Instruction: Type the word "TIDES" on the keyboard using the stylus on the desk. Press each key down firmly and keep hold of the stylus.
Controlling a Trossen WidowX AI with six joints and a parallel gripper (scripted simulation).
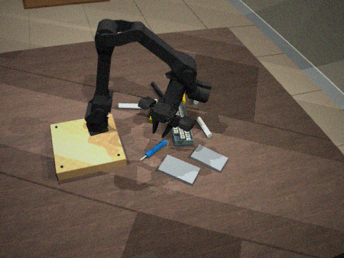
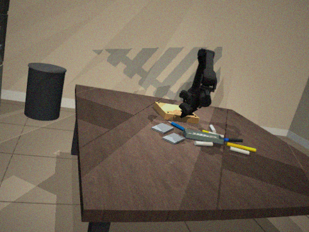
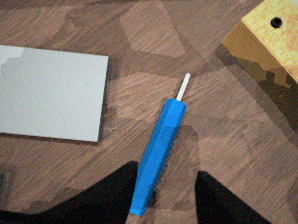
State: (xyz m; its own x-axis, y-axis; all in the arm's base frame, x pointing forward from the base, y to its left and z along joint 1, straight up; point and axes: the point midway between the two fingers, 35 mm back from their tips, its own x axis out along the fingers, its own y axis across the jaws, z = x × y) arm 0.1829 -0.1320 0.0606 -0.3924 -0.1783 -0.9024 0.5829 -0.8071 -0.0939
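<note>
My gripper tip is now 4 cm past the blue stylus, 2 cm to the left of it and 6 cm above it. Also, from my gripper tip: blue-capped black pen (13 cm ahead, 24 cm to the left, 6 cm below); grey stylus tip (7 cm behind, 3 cm to the right, 6 cm below).
</note>
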